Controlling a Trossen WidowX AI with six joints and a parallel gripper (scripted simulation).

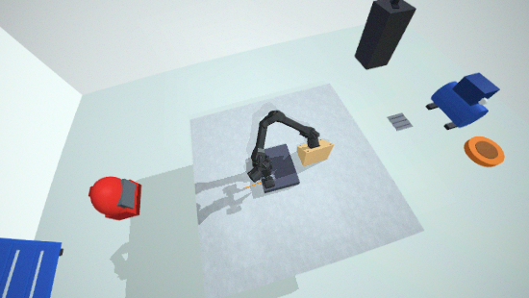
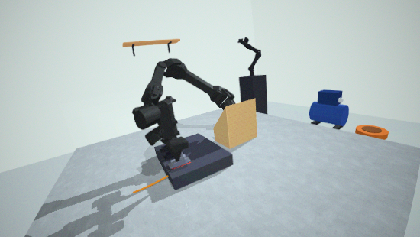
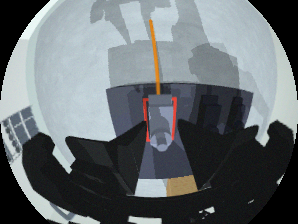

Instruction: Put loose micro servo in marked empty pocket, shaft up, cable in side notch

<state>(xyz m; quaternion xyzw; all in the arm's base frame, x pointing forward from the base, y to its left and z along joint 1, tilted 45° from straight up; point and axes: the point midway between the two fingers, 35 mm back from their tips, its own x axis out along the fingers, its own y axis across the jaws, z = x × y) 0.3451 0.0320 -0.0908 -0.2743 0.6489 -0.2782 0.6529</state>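
Right now the dark robot deck is 12 cm behind my gripper tip, 7 cm to the right of it and 5 cm below it.
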